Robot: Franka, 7 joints.
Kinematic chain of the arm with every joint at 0, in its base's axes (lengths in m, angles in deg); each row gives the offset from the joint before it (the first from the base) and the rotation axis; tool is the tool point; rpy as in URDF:
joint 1: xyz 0 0 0.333 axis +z
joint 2: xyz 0 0 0 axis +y
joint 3: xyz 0 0 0.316 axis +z
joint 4: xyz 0.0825 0 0 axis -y
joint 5: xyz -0.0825 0 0.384 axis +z
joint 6: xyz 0 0 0 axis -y
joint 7: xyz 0.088 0 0 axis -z
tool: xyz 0 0 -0.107 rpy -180 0 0
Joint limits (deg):
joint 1: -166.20..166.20
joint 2: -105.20..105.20
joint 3: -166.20..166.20
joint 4: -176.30..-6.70
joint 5: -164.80..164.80
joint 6: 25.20..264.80
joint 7: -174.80..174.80
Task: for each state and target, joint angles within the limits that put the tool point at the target. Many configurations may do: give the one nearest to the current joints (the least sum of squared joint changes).
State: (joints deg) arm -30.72 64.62 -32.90 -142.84 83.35 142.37 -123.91
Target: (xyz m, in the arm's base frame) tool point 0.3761 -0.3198 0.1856
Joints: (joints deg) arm -15.58 19.61 -23.95 -134.08 83.34 139.65 -123.91
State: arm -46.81 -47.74 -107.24 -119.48 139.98 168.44 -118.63
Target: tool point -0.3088 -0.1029 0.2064
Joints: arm -63.09 -35.99 -99.34 -145.42 148.00 194.69 -118.63
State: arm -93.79 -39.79 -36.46 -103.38 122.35 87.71 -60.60
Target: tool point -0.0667 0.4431 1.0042
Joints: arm -105.49 -62.30 -33.80 -61.71 131.56 95.78 -60.60
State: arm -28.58 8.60 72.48 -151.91 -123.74 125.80 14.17
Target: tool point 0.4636 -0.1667 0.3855
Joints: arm -56.64 -8.63 42.24 -140.75 -122.48 116.06 14.17
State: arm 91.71 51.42 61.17 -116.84 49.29 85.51 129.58
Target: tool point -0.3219 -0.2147 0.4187
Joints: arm 112.14 51.75 92.84 -137.29 50.19 75.62 129.58
